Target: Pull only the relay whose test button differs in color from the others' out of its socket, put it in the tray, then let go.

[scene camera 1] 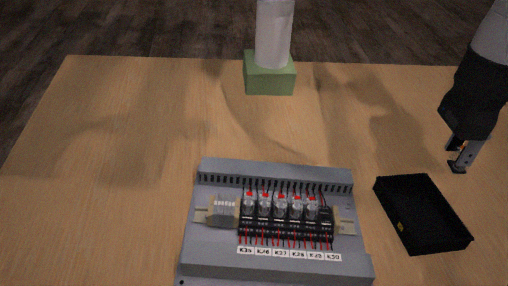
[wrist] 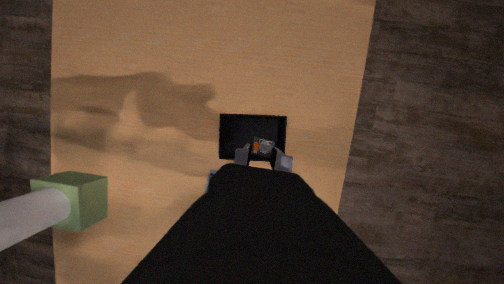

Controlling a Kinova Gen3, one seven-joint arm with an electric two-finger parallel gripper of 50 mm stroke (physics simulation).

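Frame: origin at the arm's base, x down, y left, z ahead, level; centimetres.
Seen in the pictures: gripper, fingertip midpoint: [scene camera 1: 456,156] [wrist: 261,153]; arm's base at its link origin: [scene camera 1: 271,60] [wrist: 53,204].
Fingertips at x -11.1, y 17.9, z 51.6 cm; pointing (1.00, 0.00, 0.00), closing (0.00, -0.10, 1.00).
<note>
Offsets run from my fingertips to a thing's middle. "spot": to the spot under its first point.
My gripper [scene camera 1: 455,156] [wrist: 261,153] is shut on a clear relay with an orange test button @[dx +0.7, dy +0.9, dz +0.2 cm] [scene camera 1: 463,145] [wrist: 264,145]. It holds the relay in the air; in the scene view it is above and behind the tray's right part, and in the wrist view the relay overlaps the tray. The black tray @[dx +16.3, dy +1.3, dz -1.9 cm] [scene camera 1: 442,248] [wrist: 234,131] stands on the table to the right of the grey panel; no relay shows inside it. Several clear relays with red buttons @[dx +13.3, dy -26.4, dz -3.3 cm] [scene camera 1: 280,204] stand in sockets K25 to K29. The black socket at K30 @[spot: dx +15.2, dy -17.9, dz -2.1 cm] [scene camera 1: 325,215] holds no relay.
The grey panel [scene camera 1: 275,267] has raised wire ducts at its back and front, and a terminal block @[dx +15.2, dy -36.2, dz -5.4 cm] [scene camera 1: 223,212] at its left. A green block [scene camera 1: 270,82] [wrist: 92,202] with a white column [scene camera 1: 273,40] [wrist: 30,215] stands at the back of the table.
</note>
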